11 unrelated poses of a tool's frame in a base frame.
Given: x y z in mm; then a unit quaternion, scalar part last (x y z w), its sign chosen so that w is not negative.
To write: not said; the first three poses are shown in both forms.
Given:
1: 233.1 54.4 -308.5 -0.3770 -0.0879 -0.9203 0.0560
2: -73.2 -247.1 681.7 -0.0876 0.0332 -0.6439 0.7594
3: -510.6 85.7 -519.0 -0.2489 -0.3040 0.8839 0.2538
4: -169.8 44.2 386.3 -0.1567 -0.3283 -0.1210 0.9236
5: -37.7 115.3 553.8 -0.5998 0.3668 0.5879 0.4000
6: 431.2 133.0 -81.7 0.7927 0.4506 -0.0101 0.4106
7: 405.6 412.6 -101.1 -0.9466 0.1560 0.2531 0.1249
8: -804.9 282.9 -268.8 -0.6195 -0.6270 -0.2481 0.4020
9: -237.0 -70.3 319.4 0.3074 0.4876 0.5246 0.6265
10: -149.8 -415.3 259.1 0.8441 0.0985 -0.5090 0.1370
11: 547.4 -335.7 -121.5 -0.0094 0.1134 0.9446 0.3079
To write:
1: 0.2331 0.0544 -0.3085 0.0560 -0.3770 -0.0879 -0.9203
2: -0.0732 -0.2471 0.6817 0.7594 -0.0876 0.0332 -0.6439
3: -0.5106 0.0857 -0.5190 0.2538 -0.2489 -0.3040 0.8839
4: -0.1698 0.0442 0.3863 0.9236 -0.1567 -0.3283 -0.1210
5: -0.0377 0.1153 0.5538 0.4000 -0.5998 0.3668 0.5879
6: 0.4312 0.1330 -0.0817 0.4106 0.7927 0.4506 -0.0101
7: 0.4056 0.4126 -0.1011 0.1249 -0.9466 0.1560 0.2531
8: -0.8049 0.2829 -0.2688 0.4020 -0.6195 -0.6270 -0.2481
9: -0.2370 -0.0703 0.3194 0.6265 0.3074 0.4876 0.5246
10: -0.1498 -0.4153 0.2591 0.1370 0.8441 0.0985 -0.5090
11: 0.5474 -0.3357 -0.1215 0.3079 -0.0094 0.1134 0.9446
